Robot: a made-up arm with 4 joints.
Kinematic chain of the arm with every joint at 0, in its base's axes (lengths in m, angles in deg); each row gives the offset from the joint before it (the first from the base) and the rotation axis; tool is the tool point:
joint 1: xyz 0 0 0.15 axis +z
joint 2: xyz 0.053 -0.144 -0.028 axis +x
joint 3: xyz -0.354 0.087 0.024 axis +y
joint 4: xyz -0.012 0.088 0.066 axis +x
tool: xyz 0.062 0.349 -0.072
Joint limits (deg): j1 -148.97..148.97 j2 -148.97..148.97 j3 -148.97..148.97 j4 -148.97..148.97
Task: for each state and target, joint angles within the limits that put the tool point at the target. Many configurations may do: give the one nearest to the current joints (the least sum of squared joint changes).
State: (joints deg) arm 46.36 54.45 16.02 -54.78
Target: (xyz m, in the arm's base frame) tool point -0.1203 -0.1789 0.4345
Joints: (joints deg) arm 76.90 90.98 -10.99 -56.31
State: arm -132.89 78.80 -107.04 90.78
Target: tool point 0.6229 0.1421 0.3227
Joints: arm -148.97 62.79 -135.24 74.89
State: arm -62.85 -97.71 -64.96 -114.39
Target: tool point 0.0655 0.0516 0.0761
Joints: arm -90.35 -67.00 -111.28 -86.57
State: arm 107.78 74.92 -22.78 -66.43
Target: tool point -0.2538 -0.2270 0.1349
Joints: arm 83.11 45.77 0.99 -63.47
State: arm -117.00 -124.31 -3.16 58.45
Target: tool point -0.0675 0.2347 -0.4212
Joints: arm -106.20 -123.40 8.71 52.16
